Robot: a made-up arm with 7 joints.
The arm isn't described. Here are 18 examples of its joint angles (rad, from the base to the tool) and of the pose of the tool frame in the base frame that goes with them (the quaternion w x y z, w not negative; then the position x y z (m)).
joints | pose
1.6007 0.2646 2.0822 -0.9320 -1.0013 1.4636 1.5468 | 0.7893 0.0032 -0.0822 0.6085 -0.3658 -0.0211 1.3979
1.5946 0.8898 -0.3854 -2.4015 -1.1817 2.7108 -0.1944 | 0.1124 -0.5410 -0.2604 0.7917 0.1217 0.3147 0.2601
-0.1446 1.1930 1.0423 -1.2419 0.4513 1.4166 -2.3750 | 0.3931 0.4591 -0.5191 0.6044 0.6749 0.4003 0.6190
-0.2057 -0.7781 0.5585 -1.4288 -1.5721 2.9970 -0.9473 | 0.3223 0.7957 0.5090 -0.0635 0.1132 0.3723 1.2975
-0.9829 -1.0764 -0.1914 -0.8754 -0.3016 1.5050 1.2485 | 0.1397 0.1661 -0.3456 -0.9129 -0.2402 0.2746 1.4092
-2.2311 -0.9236 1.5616 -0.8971 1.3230 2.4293 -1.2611 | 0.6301 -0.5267 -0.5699 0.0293 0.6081 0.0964 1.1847
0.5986 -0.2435 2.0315 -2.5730 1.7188 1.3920 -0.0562 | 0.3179 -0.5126 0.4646 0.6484 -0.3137 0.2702 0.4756
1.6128 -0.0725 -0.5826 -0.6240 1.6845 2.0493 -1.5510 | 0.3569 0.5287 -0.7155 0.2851 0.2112 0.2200 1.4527
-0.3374 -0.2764 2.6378 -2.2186 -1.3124 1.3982 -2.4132 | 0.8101 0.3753 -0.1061 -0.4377 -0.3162 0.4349 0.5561
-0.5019 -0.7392 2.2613 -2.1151 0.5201 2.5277 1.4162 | 0.9094 -0.3903 0.0357 -0.1394 -0.0022 0.5984 0.5637
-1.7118 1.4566 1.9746 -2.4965 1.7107 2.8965 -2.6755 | 0.7791 0.2060 -0.5814 -0.1123 0.4824 0.0697 0.7629
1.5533 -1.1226 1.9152 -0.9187 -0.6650 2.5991 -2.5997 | 0.5655 -0.0666 0.5290 0.6292 -0.3095 -0.6697 0.8830
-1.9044 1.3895 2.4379 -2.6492 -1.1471 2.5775 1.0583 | 0.9420 0.0165 -0.2678 -0.2014 0.3162 0.1465 1.0697
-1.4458 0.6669 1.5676 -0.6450 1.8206 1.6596 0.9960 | 0.6742 0.6628 0.2331 0.2274 0.3945 -0.4432 1.2731
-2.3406 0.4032 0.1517 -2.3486 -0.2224 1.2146 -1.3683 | 0.8825 0.3675 0.2169 -0.1977 -0.2564 -0.3892 0.4072
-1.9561 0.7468 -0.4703 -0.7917 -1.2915 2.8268 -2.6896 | 0.4340 -0.1538 0.5113 0.7257 -0.2824 -0.6600 0.9937
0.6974 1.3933 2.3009 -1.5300 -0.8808 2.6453 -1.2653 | 0.3021 0.5411 -0.6665 0.4144 0.0474 0.5290 1.2055
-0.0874 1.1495 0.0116 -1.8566 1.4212 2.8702 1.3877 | 0.0259 0.1507 0.5527 -0.8193 0.4487 -0.1230 0.2529
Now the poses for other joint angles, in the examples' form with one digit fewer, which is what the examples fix.
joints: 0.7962 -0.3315 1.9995 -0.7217 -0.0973 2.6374 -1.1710
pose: 0.021 0.552 -0.777 0.303 -0.352 -0.057 1.395
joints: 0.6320 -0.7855 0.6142 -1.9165 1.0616 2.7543 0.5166
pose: 0.949 0.305 -0.051 0.059 0.074 0.393 1.245
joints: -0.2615 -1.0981 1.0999 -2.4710 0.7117 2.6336 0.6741
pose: 0.900 -0.182 -0.202 -0.340 0.365 0.382 0.959
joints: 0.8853 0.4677 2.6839 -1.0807 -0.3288 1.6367 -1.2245
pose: 0.245 -0.521 0.530 -0.623 -0.210 0.076 1.445
